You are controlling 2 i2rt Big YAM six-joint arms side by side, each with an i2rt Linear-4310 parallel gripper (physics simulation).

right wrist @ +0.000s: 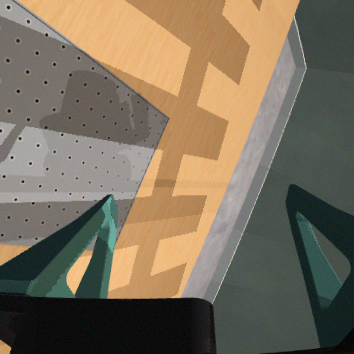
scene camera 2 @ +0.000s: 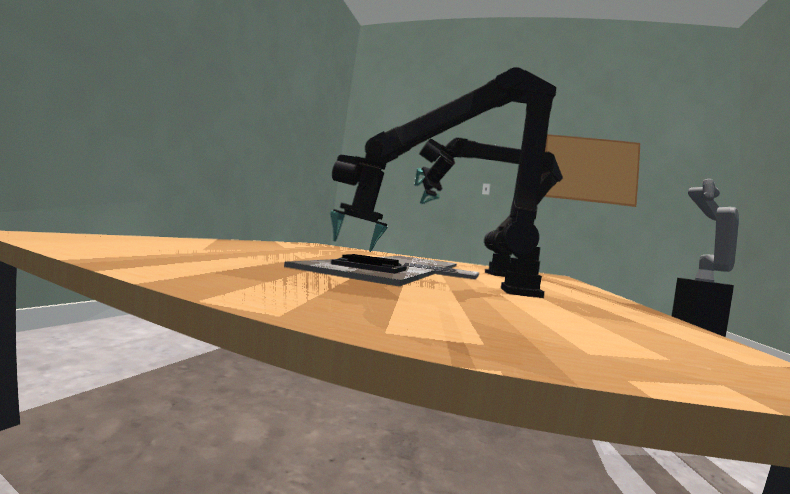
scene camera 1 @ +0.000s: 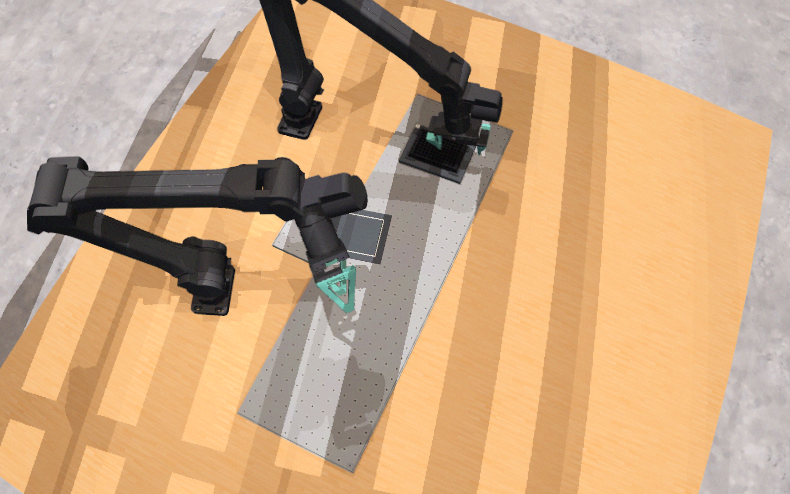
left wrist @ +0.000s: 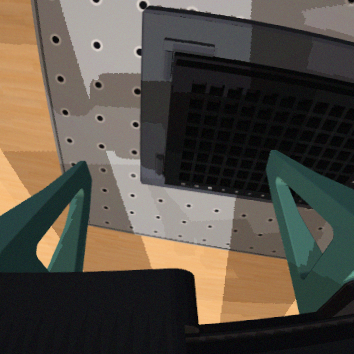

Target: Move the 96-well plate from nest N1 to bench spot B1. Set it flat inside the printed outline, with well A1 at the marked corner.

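Places are measured from the left arm's base along level axes (x ahead, y left, z up), in metres.
Pixels of known places: left gripper, fingertip midpoint: [scene camera 2: 352,246] [scene camera 1: 460,150] [left wrist: 178,163]; right gripper, fingertip midpoint: [right wrist: 200,197] [scene camera 2: 418,194] [scene camera 1: 346,302]; left arm's base, link origin: [scene camera 2: 520,292] [scene camera 1: 300,119]; right arm's base, link origin: [scene camera 2: 499,275] [scene camera 1: 214,290].
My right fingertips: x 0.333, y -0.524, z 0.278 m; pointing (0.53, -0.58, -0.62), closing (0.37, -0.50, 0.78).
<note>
Ahead of a thing's pixels: the offset from my right fingertips to its top centre. "spot": to the spot under its first point. Level surfaces: height alone.
The black 96-well plate {dx +0.043, dy +0.515, dz -0.239 m} [scene camera 1: 427,154] [scene camera 2: 370,259] [left wrist: 260,132] lies in the dark grey nest {dx +0.044, dy +0.515, dz -0.248 m} [scene camera 1: 431,173] [left wrist: 154,110], at the upper right in scene camera 1. My left gripper [scene camera 1: 459,150] [scene camera 2: 353,245] [left wrist: 178,163] is open and empty above it, turned askew to the plate; one finger is over the plate, the other out beyond the nest's side. The white printed outline {spot: dx -0.025, dy +0.251, dz -0.263 m} [scene camera 1: 379,237] is on a dark pad {spot: dx -0.015, dy +0.266, dz -0.264 m} [scene camera 1: 385,233], partly hidden by my right arm; its marked corner cannot be made out. My right gripper [scene camera 1: 343,288] [scene camera 2: 418,193] [right wrist: 200,197] is open and empty, raised above the perforated board.
The perforated grey board {dz -0.265 m} [scene camera 1: 326,378] [right wrist: 90,160] runs diagonally across the wooden table {dz -0.278 m} [scene camera 1: 652,291] [scene camera 2: 407,349] and carries the nest. My right forearm and wrist hang over the pad's left side. A grey robot arm [scene camera 2: 725,238] stands on a black pedestal in the background.
</note>
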